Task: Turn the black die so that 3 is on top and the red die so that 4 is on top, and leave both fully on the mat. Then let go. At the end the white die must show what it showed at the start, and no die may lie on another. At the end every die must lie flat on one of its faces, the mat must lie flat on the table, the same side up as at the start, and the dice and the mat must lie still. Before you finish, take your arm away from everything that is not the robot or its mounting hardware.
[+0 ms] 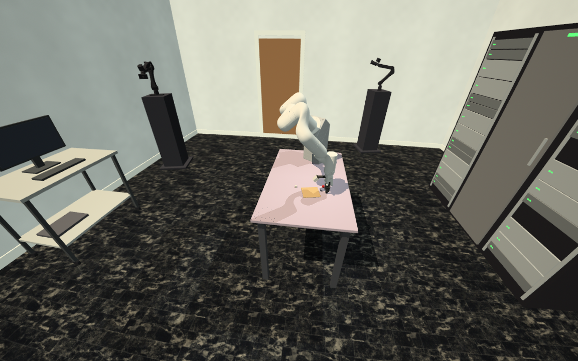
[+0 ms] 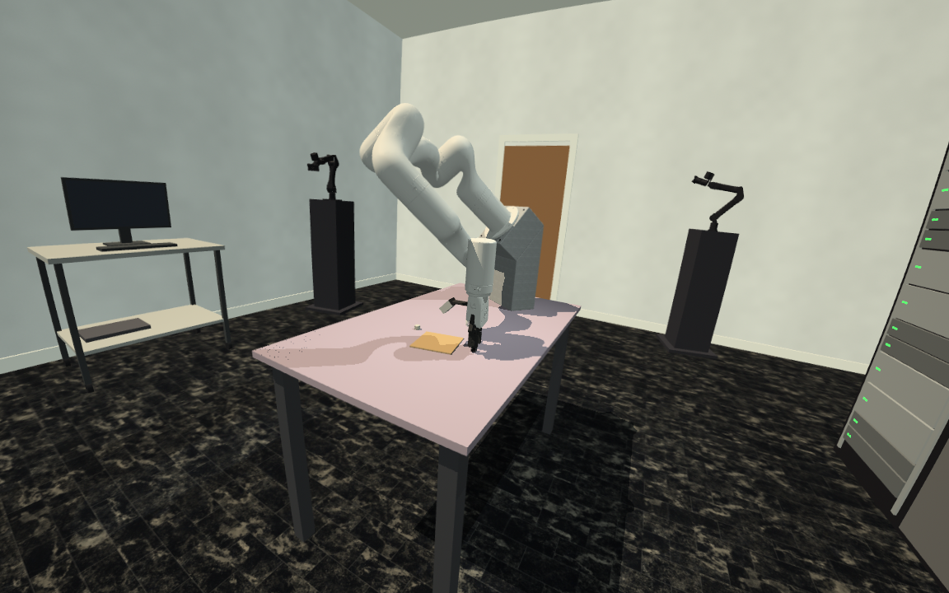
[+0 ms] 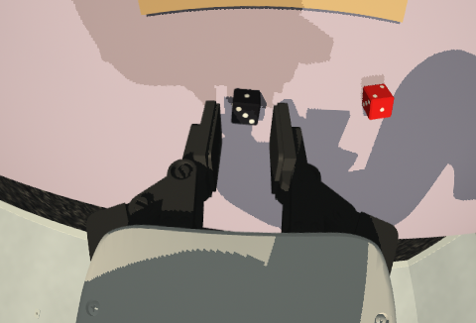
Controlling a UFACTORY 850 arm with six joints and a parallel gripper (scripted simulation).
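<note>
Now: the black die 3 cm below my hand. Round my hand: mat (2 cm behind, 13 cm to the right, 4 cm below); red die (8 cm behind, 1 cm to the right, 3 cm below); white die (10 cm behind, 24 cm to the right, 3 cm below).
</note>
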